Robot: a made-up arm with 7 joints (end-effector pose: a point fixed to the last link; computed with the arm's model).
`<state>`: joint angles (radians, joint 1 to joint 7).
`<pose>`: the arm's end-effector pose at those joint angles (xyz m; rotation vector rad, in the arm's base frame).
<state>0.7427 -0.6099 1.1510 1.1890 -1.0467 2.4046 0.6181</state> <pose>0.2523 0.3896 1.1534 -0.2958 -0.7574 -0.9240</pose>
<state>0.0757 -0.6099 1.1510 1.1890 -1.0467 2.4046 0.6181</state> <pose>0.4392 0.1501 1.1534 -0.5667 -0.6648 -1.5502</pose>
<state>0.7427 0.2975 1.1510 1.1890 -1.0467 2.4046 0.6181</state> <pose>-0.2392 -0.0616 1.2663 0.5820 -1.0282 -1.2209</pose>
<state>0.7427 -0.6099 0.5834 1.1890 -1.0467 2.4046 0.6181</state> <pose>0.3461 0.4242 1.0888 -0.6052 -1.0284 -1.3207</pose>
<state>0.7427 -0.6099 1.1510 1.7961 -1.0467 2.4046 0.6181</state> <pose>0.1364 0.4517 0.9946 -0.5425 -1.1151 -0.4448</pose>
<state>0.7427 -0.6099 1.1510 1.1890 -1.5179 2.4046 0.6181</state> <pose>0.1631 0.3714 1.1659 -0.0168 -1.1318 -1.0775</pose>
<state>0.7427 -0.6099 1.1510 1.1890 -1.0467 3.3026 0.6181</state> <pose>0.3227 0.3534 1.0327 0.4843 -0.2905 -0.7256</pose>
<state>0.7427 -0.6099 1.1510 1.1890 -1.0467 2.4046 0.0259</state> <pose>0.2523 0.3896 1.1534 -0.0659 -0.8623 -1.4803</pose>
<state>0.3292 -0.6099 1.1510 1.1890 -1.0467 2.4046 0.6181</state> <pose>0.3876 0.2554 1.1534 -0.4631 -0.7082 -1.3131</pose>
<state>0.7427 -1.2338 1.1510 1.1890 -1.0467 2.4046 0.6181</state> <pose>0.4600 0.5804 0.7726 -0.8481 -0.5168 -0.6525</pose>
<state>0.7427 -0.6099 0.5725 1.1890 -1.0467 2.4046 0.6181</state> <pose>0.3482 0.4242 1.0877 -0.6113 -1.0334 -1.3282</pose>
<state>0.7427 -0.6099 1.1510 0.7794 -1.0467 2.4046 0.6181</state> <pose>0.3212 0.2892 1.2228 -0.1172 -0.4862 -1.2160</pose>
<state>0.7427 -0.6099 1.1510 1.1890 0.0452 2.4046 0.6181</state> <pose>0.3713 0.4271 0.9917 -0.8361 0.1302 -0.4737</pose>
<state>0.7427 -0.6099 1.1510 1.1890 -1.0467 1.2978 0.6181</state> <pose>0.2085 0.5546 1.1908 -1.3357 -1.2574 -1.0095</pose>
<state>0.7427 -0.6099 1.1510 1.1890 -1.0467 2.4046 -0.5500</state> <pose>0.2523 0.3896 1.1534 0.1988 -0.9252 -2.0143</pose>
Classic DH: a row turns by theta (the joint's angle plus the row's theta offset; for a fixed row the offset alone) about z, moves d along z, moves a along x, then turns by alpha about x. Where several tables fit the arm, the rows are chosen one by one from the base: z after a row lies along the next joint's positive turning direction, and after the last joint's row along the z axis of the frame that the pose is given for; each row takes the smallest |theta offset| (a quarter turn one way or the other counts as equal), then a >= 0, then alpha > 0; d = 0 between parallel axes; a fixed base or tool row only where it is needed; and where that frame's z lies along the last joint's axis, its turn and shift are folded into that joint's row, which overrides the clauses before.
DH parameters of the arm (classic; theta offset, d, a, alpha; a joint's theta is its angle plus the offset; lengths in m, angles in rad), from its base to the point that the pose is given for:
joint 1: 0 0.5257 0 1.5708
joint 2: 0 0.096 0 -1.5708
joint 3: 0 0.4774 0.0181 -1.5708
joint 4: 0 0.0433 -0.0129 1.5708
joint 5: 0 0.3831 0 1.5708
joint 6: 1.5708 0.1499 0.1647 1.5708
joint 7: 0 0.0225 0 0

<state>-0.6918 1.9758 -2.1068 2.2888 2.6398 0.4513 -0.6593</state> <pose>-0.3199 -0.3576 0.4598 1.8880 -0.2650 -1.1637</pose>
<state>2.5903 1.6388 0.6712 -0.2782 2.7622 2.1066 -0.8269</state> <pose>0.6728 -0.4958 0.4756 1.5818 -0.0246 1.7202</pose>
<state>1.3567 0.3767 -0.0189 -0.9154 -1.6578 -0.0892 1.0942</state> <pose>-0.0893 -0.7256 0.9674 -0.4941 1.6611 -0.6837</pose>
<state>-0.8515 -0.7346 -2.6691 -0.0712 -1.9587 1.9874 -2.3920</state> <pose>0.2487 -0.6977 0.9912 0.8638 -0.4412 1.2869</pose>
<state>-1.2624 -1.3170 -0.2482 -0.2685 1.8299 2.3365 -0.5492</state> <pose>0.0807 -0.8066 0.6406 -0.2041 -1.5123 2.1211</pose>
